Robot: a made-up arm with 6 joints. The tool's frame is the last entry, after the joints.
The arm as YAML. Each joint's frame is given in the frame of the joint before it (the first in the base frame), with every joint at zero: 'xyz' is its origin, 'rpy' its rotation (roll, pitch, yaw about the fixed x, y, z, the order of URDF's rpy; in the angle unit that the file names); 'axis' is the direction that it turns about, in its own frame. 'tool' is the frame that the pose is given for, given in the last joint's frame.
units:
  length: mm
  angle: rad
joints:
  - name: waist
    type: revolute
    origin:
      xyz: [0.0, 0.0, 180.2]
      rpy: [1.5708, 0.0, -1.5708]
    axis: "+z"
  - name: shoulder
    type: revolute
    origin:
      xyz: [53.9, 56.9, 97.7]
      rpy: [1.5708, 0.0, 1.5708]
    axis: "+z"
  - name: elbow
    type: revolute
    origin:
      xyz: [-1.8, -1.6, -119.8]
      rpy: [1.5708, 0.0, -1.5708]
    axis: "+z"
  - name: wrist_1
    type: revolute
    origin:
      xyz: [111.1, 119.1, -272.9]
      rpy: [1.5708, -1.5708, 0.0]
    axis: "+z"
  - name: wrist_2
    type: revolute
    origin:
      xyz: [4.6, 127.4, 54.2]
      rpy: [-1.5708, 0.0, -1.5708]
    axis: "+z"
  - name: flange
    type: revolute
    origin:
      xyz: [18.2, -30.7, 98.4]
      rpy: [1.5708, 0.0, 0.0]
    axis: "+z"
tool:
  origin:
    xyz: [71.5, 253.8, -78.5]
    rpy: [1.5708, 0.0, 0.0]
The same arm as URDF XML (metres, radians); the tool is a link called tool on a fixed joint. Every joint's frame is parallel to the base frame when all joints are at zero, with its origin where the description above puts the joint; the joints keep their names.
<robot name="arm">
  <joint name="waist" type="continuous">
    <parent link="base_link"/>
    <child link="link1"/>
    <origin xyz="0.0000 0.0000 0.1802" rpy="0.0000 0.0000 0.0000"/>
    <axis xyz="-1 0 0"/>
  </joint>
  <joint name="shoulder" type="continuous">
    <parent link="link1"/>
    <child link="link2"/>
    <origin xyz="-0.0977 -0.0539 0.0569" rpy="0.0000 0.0000 0.0000"/>
    <axis xyz="0 -1 0"/>
  </joint>
  <joint name="elbow" type="continuous">
    <parent link="link2"/>
    <child link="link3"/>
    <origin xyz="0.0016 0.1198 -0.0018" rpy="0.0000 0.0000 0.0000"/>
    <axis xyz="0 0 -1"/>
  </joint>
  <joint name="wrist_1" type="continuous">
    <parent link="link3"/>
    <child link="link4"/>
    <origin xyz="0.1111 -0.1191 0.2729" rpy="0.0000 0.0000 0.0000"/>
    <axis xyz="0 1 0"/>
  </joint>
  <joint name="wrist_2" type="continuous">
    <parent link="link4"/>
    <child link="link5"/>
    <origin xyz="-0.1274 0.0542 -0.0046" rpy="0.0000 0.0000 0.0000"/>
    <axis xyz="0 0 -1"/>
  </joint>
  <joint name="flange" type="continuous">
    <parent link="link5"/>
    <child link="link6"/>
    <origin xyz="0.0182 0.0307 -0.0984" rpy="0.0000 0.0000 0.0000"/>
    <axis xyz="0 1 0"/>
  </joint>
  <joint name="tool_fixed" type="fixed">
    <parent link="link6"/>
    <child link="tool"/>
    <origin xyz="0.0715 -0.0785 -0.2538" rpy="0.0000 0.0000 0.0000"/>
  </joint>
  <link name="base_link"/>
  <link name="link1"/>
  <link name="link2"/>
  <link name="link3"/>
  <link name="link4"/>
  <link name="link5"/>
  <link name="link6"/>
  <link name="tool"/>
</robot>

